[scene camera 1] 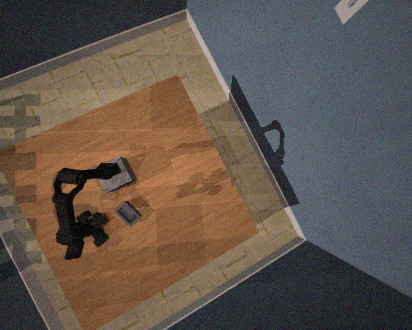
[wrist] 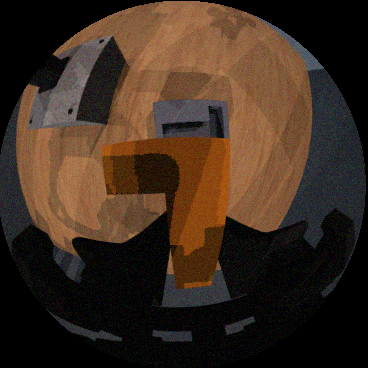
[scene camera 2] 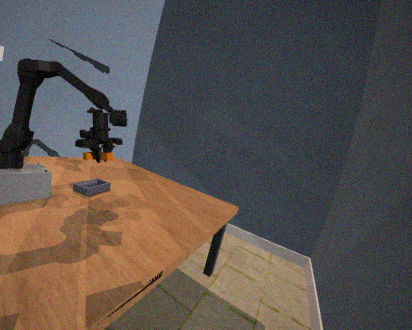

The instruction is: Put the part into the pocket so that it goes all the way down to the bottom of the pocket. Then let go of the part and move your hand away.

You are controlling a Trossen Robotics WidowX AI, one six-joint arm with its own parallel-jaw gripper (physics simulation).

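Frame: origin at the arm's base, x right, y ahead, z up, level; metres.
Seen in the pictures: gripper, between the fingertips: [wrist: 188,212] [scene camera 2: 102,162]; arm's base, origin of its link: [scene camera 1: 113,169] [scene camera 2: 10,166].
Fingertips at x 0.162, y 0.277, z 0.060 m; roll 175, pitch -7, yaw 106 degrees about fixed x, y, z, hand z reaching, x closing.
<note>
Offsets run from my fingertips to a thing's top centre. Level surfaces: height alone.
An orange L-shaped part @[dy -0.019, dx -0.001, dz +0.052 m] [scene camera 2: 106,156] [wrist: 202,185] is between the fingers of my gripper [scene camera 2: 98,159] [wrist: 188,212], which is shut on it. In scene camera 2 the part hangs clearly above the table, beyond the pocket block. The grey-blue pocket block @[dy +0.012, dx -0.098, dz -0.128 m] [scene camera 1: 133,218] [scene camera 2: 95,190] [wrist: 182,111] lies flat on the table. In the wrist view its near side is hidden behind the part, and dark recesses show in its top, along the middle and at the right. From above, in scene camera 1, the hand hides the part and the fingertips.
The wooden table @[dz -0.164 m] [scene camera 1: 225,215] [scene camera 2: 165,215] carries the arm's grey base block [scene camera 1: 112,184] [scene camera 2: 25,186] [wrist: 95,90], which is beside the pocket block. A table edge and leg [scene camera 2: 215,250] show at the right in scene camera 2. Shadows fall across the table.
</note>
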